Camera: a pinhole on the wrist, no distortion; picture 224 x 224 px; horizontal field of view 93.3 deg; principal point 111.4 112.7 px. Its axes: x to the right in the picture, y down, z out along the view. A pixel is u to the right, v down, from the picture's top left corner.
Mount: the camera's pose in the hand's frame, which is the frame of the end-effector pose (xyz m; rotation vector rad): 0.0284 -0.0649 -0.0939 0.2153 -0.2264 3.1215
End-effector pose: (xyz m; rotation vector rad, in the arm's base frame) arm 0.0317 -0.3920 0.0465 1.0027 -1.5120 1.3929
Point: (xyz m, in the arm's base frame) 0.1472 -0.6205 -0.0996
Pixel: 200 100
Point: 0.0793 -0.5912 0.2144
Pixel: 84 115
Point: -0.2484 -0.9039 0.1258
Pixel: 99 49
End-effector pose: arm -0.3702 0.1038 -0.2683 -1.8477 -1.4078 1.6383
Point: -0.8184 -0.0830 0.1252
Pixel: 212 183
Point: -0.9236 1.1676 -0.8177
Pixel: outside the picture
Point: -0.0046 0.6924 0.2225
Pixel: behind the camera
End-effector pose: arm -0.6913 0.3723 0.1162 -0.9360 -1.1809 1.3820
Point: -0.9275 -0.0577 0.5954
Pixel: 211 178
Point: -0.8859 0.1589 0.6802
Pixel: 164 200
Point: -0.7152 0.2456 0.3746
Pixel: 197 198
